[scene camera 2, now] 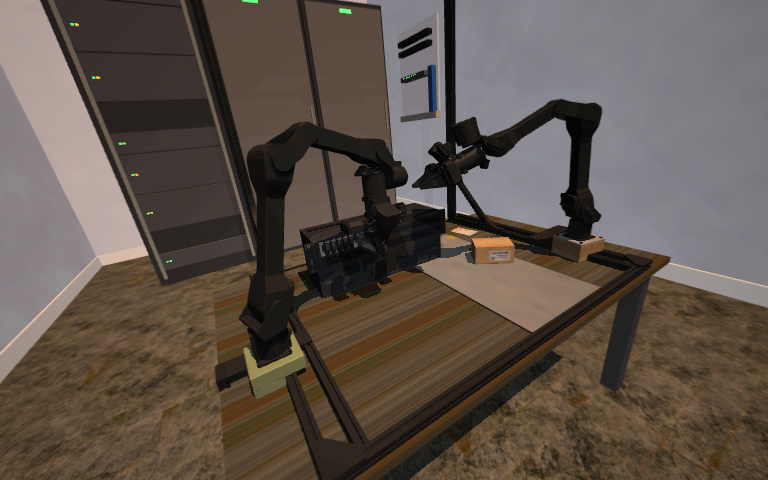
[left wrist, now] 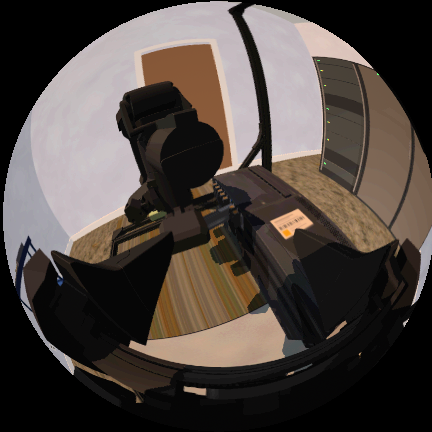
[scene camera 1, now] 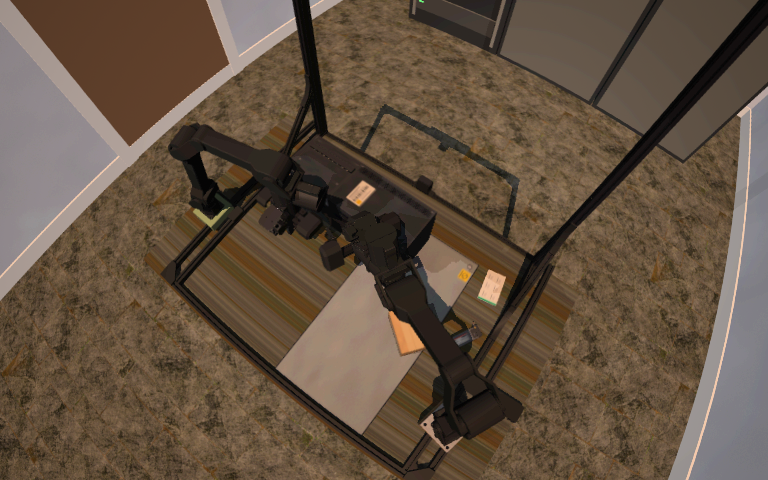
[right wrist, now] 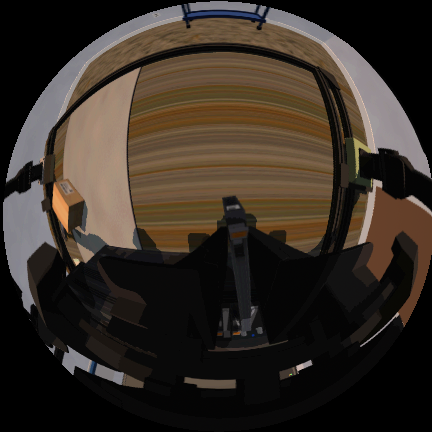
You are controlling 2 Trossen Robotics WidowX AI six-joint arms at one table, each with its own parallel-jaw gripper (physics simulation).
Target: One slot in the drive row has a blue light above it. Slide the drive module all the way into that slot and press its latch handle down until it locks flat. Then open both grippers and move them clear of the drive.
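Frame: origin at the left arm's base, x ahead, y left, z up, level; metres.
Seen in the pictures: left gripper, between the fingertips: (scene camera 2: 415, 187) (left wrist: 235, 236) (scene camera 1: 343, 220); right gripper, between the fingertips: (scene camera 2: 381, 251) (scene camera 1: 293, 225) (right wrist: 235, 232); left arm's base, origin of its link: (scene camera 2: 578, 236) (scene camera 1: 447, 425) (right wrist: 40, 170); right arm's base, origin of its link: (scene camera 2: 272, 351) (scene camera 1: 211, 207) (right wrist: 364, 164).
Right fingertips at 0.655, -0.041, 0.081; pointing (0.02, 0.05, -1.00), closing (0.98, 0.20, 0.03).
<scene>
Offsets run from my right fingertips to a thing's top centre, as dx, dy, dz. "*": to the spot under its first point. Level surfaces: height alone.
The dark drive chassis @[-0.033, -0.193, +0.034] (scene camera 1: 332, 164) (scene camera 2: 334, 269) (left wrist: 278, 257) stands at the back of the table, with its row of slots facing the striped table top. My right gripper (scene camera 2: 378, 224) (right wrist: 235, 232) points down at the chassis front and is shut on the narrow grey drive module @[* -0.008, +0.021, +0.026] (right wrist: 235, 213), which shows end-on between the fingers in the right wrist view. A tiny blue dot shows far down behind it. My left gripper (scene camera 1: 346, 233) (scene camera 2: 422, 182) (left wrist: 235, 236) is open and empty, hanging in the air above the right end of the chassis.
A cardboard box @[-0.403, -0.061, -0.080] (scene camera 1: 405, 339) (scene camera 2: 493, 250) (right wrist: 66, 203) lies on the grey mat @[dz -0.141] (scene camera 1: 349, 343) (scene camera 2: 520, 288) right of the chassis. A small card @[-0.478, -0.340, -0.141] (scene camera 1: 492, 287) lies near the back right. Black frame posts (scene camera 1: 311, 71) (scene camera 2: 449, 95) rise behind the chassis.
</scene>
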